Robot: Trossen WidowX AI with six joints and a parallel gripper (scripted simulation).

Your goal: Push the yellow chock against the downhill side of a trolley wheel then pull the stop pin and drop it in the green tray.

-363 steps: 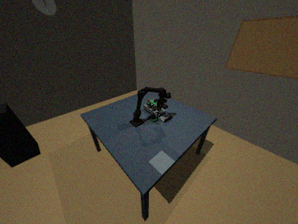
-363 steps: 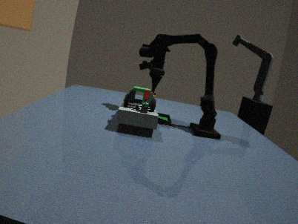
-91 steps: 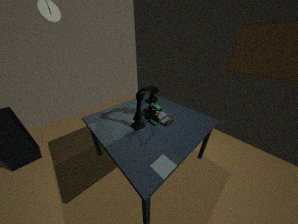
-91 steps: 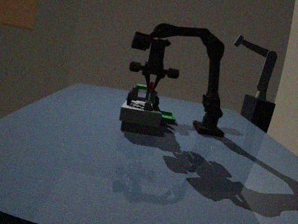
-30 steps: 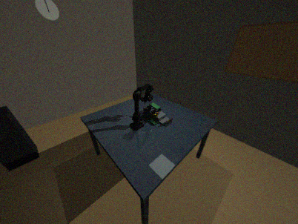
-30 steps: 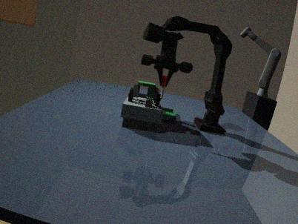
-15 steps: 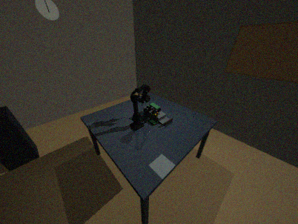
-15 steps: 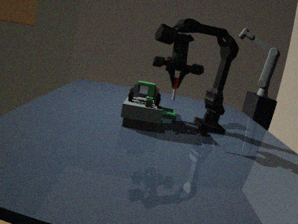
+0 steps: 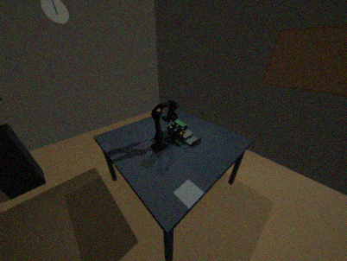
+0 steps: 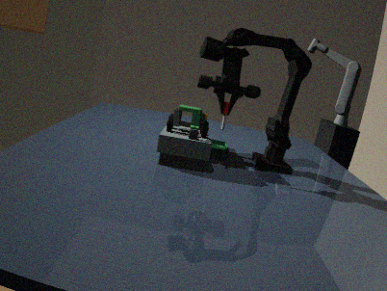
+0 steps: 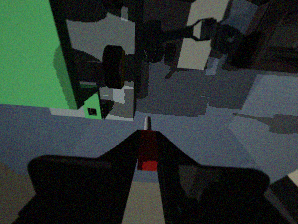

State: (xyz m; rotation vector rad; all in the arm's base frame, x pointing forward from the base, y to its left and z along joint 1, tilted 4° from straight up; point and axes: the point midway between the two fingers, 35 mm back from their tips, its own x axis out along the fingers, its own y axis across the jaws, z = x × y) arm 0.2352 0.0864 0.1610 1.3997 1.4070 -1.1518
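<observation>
The green tray is 30 mm behind my gripper tip, 190 mm to the right of it and 170 mm below it. Round my gripper tip: grey ramp 100 mm ahead, 90 mm to the right, 120 mm below; then red-headed stop pin right at my gripper tip; then green-topped trolley 100 mm ahead, 90 mm to the right, 60 mm below.
</observation>
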